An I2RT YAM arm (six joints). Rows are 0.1 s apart.
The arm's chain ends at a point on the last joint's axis. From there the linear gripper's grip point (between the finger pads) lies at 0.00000 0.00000 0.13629 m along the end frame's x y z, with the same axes.
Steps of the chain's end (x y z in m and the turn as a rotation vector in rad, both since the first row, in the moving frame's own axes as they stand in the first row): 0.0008, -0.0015, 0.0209, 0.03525, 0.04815, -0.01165; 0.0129, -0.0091, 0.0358, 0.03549, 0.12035, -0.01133; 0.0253, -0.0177, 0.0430, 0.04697, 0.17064, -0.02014; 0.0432, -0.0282, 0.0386, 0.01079, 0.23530, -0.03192; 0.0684, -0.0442, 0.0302, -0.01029, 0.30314, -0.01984; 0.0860, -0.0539, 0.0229, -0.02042, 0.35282, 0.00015; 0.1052, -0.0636, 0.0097, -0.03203, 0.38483, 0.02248
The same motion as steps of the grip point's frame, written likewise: 0.0073, -0.0063, 0.0207, 0.03525, 0.04815, -0.01165; 0.0292, -0.0140, 0.0347, 0.03549, 0.12035, -0.01133; 0.0484, -0.0243, 0.0409, 0.04697, 0.17064, -0.02014; 0.0749, -0.0302, 0.0348, 0.01079, 0.23530, -0.03192; 0.1091, -0.0432, 0.0240, -0.01029, 0.30314, -0.01984; 0.1331, -0.0512, 0.0145, -0.02042, 0.35282, 0.00015; 0.1563, -0.0588, -0.0003, -0.03203, 0.38483, 0.02248
